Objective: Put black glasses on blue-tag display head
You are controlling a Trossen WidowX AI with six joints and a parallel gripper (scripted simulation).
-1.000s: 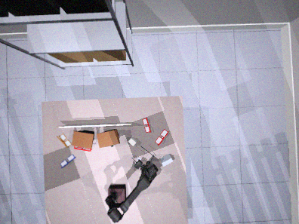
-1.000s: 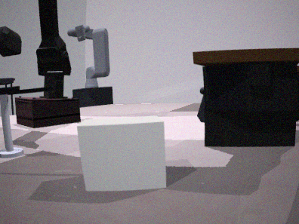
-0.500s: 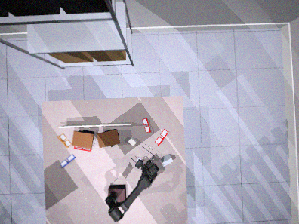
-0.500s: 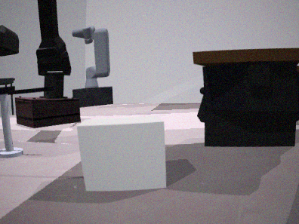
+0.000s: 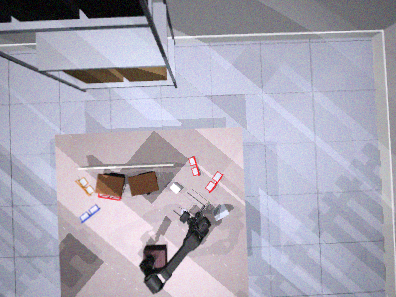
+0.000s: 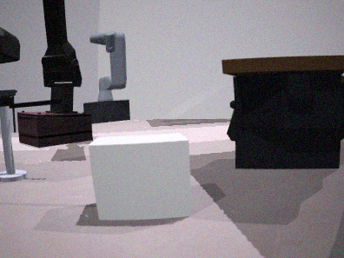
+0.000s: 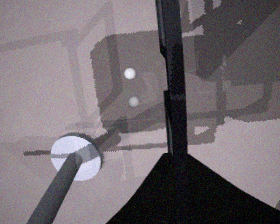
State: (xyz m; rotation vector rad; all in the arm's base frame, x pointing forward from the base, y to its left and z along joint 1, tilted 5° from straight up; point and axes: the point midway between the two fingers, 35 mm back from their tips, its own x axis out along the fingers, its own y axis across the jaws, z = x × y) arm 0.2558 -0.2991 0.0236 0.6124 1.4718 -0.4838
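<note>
My gripper tip is 7 cm to the right of the thin post, 3 cm short of it and 3 cm above it. Also, from my gripper tip: display head: 31 cm to the left, 23 cm ahead; grey box: 17 cm to the right, 3 cm ahead; white box: 20 cm ahead, 12 cm to the left, 3 cm below.
</note>
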